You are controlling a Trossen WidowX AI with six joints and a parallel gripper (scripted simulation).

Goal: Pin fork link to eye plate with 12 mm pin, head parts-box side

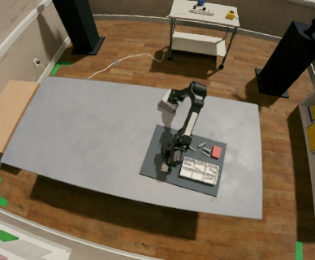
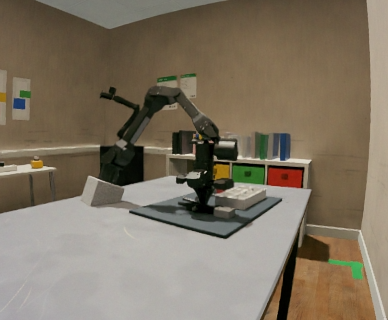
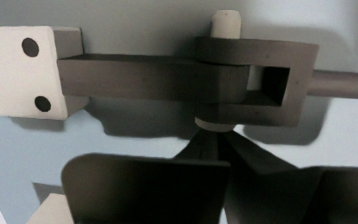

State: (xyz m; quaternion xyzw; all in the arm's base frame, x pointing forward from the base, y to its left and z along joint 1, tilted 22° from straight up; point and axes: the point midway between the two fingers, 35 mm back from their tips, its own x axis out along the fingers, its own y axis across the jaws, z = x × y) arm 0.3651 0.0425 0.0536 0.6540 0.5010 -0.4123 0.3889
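My hand is 10 mm short of the eye plate, 30 mm to the left of it and 30 mm above it. The rest, counted from my hand: mat: 10 mm ahead, 70 mm to the left, 40 mm below; then headed pin: 30 mm to the right, 30 mm below; then fork link: 30 mm behind, 30 mm to the right, 30 mm below.
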